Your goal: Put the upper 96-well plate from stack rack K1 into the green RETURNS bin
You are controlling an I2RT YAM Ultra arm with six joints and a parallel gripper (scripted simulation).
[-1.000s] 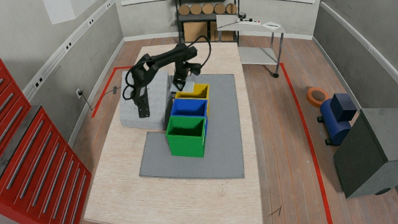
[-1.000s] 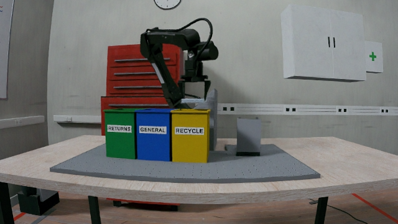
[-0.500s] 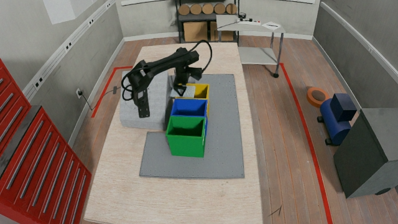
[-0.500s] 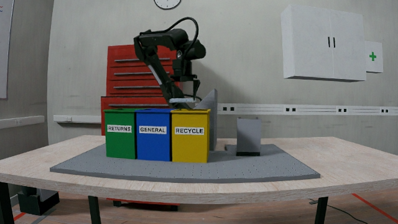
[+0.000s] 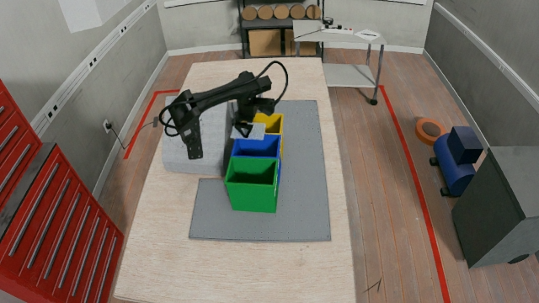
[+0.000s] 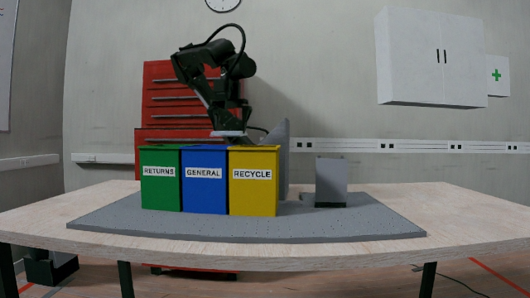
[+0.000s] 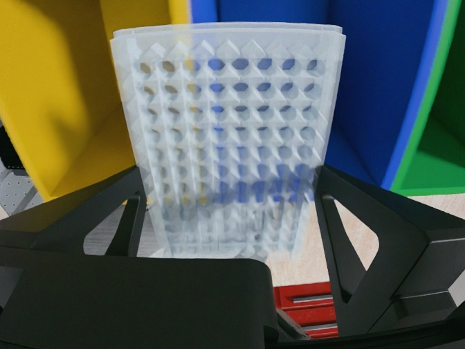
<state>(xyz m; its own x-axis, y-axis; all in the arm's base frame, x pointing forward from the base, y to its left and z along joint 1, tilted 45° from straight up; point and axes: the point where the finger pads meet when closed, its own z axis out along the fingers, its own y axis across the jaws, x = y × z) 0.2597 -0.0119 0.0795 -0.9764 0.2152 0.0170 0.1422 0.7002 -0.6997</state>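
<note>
Now: the green returns bin 180 mm to the right of my hand, 130 mm below it and 20 mm ahead of it. The rest, counted from my hand: clear 96-well plate 10 mm below; yellow recycle bin 130 mm below, 80 mm to the left, 50 mm ahead; blue general bin 130 mm below, 50 mm to the right, 30 mm ahead.
</note>
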